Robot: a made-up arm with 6 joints. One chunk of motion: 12 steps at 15 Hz.
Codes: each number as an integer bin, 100 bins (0 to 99) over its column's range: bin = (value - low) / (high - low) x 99, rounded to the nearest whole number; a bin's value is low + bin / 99 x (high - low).
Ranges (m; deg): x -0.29..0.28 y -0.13..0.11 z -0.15..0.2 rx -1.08..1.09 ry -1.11..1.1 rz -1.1..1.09
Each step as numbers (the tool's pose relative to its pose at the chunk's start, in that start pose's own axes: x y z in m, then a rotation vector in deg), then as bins.
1 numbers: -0.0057 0.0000 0.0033 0.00 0.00 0.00
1 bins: 49 54 43 49 50 50
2 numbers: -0.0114 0.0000 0.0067 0.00 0.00 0.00
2 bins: 48 54 44 49 50 50
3 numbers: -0.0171 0.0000 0.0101 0.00 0.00 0.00
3 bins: 47 54 45 49 50 50
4 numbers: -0.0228 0.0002 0.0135 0.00 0.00 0.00
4 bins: 46 54 46 49 50 50
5 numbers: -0.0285 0.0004 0.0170 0.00 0.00 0.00
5 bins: 45 54 47 49 50 50
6 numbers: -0.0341 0.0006 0.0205 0.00 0.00 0.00
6 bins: 44 54 48 49 50 50
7 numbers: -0.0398 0.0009 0.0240 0.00 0.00 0.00
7 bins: 43 54 49 49 50 50
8 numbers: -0.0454 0.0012 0.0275 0.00 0.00 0.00
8 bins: 42 54 50 49 50 50
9 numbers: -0.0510 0.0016 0.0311 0.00 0.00 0.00
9 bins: 42 54 51 49 50 50
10 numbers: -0.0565 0.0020 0.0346 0.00 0.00 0.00
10 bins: 41 54 52 49 50 50
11 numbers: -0.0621 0.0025 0.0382 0.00 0.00 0.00
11 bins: 40 55 53 49 50 50
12 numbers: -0.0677 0.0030 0.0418 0.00 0.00 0.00
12 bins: 39 55 54 49 50 50
